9 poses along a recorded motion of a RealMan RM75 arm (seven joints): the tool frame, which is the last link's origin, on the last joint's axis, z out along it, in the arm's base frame.
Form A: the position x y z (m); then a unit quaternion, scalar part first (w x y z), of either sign.
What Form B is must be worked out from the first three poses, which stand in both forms.
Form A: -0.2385, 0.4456, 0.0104, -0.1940, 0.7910, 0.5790, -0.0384
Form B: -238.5, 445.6, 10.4, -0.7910, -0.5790, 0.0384, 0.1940
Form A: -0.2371, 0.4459, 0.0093, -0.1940, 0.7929, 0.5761, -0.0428
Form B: -237.1, 445.9, 9.3, -0.7929, -0.5761, 0.0428, 0.1940
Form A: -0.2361, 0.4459, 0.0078, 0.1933, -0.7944, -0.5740, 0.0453
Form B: -236.1, 445.9, 7.8, -0.7944, -0.5740, 0.0453, 0.1933
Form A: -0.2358, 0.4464, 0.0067, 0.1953, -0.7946, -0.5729, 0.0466
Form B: -235.8, 446.4, 6.7, -0.7946, -0.5729, 0.0466, 0.1953
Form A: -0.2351, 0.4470, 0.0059, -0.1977, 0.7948, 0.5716, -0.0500
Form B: -235.1, 447.0, 5.9, -0.7948, -0.5716, 0.0500, 0.1977
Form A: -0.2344, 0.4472, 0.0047, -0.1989, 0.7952, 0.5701, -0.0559
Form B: -234.4, 447.2, 4.7, -0.7952, -0.5701, 0.0559, 0.1989
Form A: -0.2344, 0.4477, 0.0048, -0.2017, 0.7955, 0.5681, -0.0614
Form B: -234.4, 447.7, 4.8, -0.7955, -0.5681, 0.0614, 0.2017
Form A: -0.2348, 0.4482, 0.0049, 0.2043, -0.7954, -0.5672, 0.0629
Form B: -234.8, 448.2, 4.9, -0.7954, -0.5672, 0.0629, 0.2043
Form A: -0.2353, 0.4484, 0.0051, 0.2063, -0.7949, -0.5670, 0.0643
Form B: -235.3, 448.4, 5.1, -0.7949, -0.5670, 0.0643, 0.2063
